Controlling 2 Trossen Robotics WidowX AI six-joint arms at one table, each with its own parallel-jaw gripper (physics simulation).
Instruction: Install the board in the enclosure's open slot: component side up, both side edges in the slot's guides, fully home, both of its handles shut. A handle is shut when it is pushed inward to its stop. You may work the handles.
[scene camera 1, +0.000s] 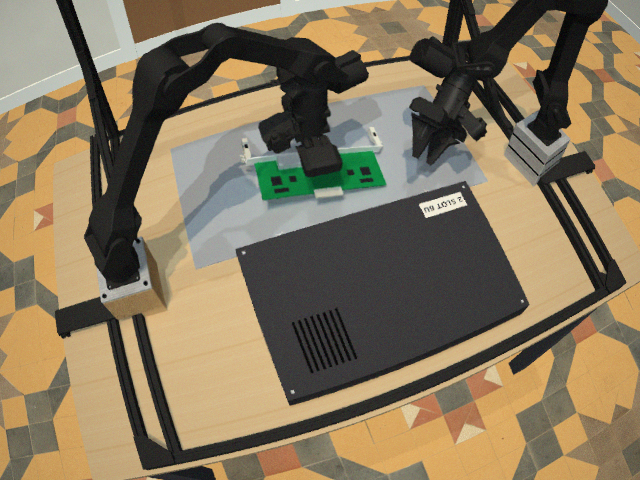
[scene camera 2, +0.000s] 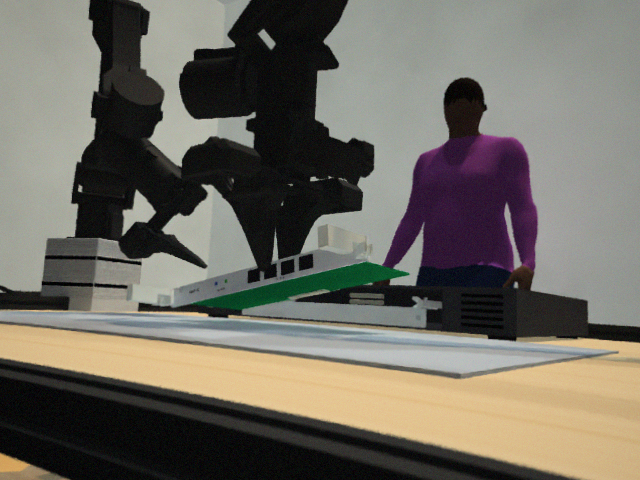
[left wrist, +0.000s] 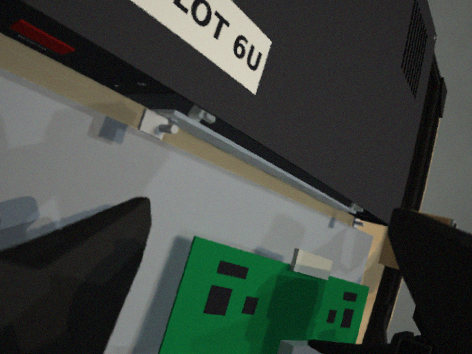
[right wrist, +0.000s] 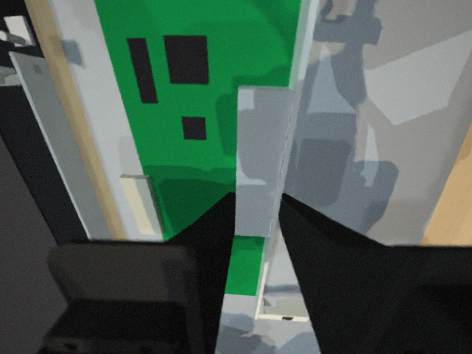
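Pixels of known places: left gripper, between the fingertips: (scene camera 1: 422, 161) (scene camera 2: 227, 243) (left wrist: 272, 216); right gripper, between the fingertips: (scene camera 2: 275, 273) (right wrist: 256, 199); left arm's base, origin of its link: (scene camera 1: 544, 131) (scene camera 2: 97, 242); right arm's base, origin of its link: (scene camera 1: 121, 268).
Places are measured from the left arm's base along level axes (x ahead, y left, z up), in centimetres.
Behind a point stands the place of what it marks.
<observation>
The green board (scene camera 1: 299, 188) {x 48.8, y -19.1, z -6.3 cm} (scene camera 2: 310, 284) {x 46.5, y -21.1, z -6.6 cm} (left wrist: 190, 335) {x 33.6, y -18.6, z -8.6 cm} (right wrist: 175, 150) {x 47.9, y -19.8, z -6.4 cm} is component side up, raised off the mat and tilted, its right end higher in scene camera 2. Its two pale handles (scene camera 1: 245, 148) {x 53.0, y -30.5, z -3.0 cm} (scene camera 1: 374, 136) {x 29.4, y -22.0, z -7.4 cm} stick out from its front panel. My right gripper (scene camera 2: 273, 262) {x 43.8, y -23.3, z -5.7 cm} (right wrist: 256, 199) {x 43.8, y -23.3, z -5.7 cm} is shut on the board at the grey block and front panel. My left gripper (scene camera 1: 423, 159) {x 29.6, y -8.9, z -1.3 cm} (left wrist: 272, 216) {x 29.6, y -8.9, z -1.3 cm} is open and empty, beside the board to its right in scene camera 1. The dark enclosure (scene camera 1: 392, 279) {x 46.7, y 4.2, z -6.0 cm} (scene camera 2: 547, 315) {x 67.0, y -5.7, z -8.3 cm} (left wrist: 325, 100) {x 41.1, y -3.3, z -6.0 cm} lies flat, apart from the board. Its open slot is mostly hidden.
A pale panel (scene camera 2: 330, 312) {x 44.3, y -9.6, z -9.3 cm} (left wrist: 260, 157) {x 37.7, y -7.5, z -8.2 cm} with small end handles stands at the enclosure's front. The grey mat (scene camera 1: 217, 227) {x 64.1, y -23.4, z -10.7 cm} (scene camera 2: 465, 361) {x 63.2, y -41.8, z -10.7 cm} lies under the board. A person (scene camera 2: 470, 201) stands behind the enclosure in scene camera 2.
</observation>
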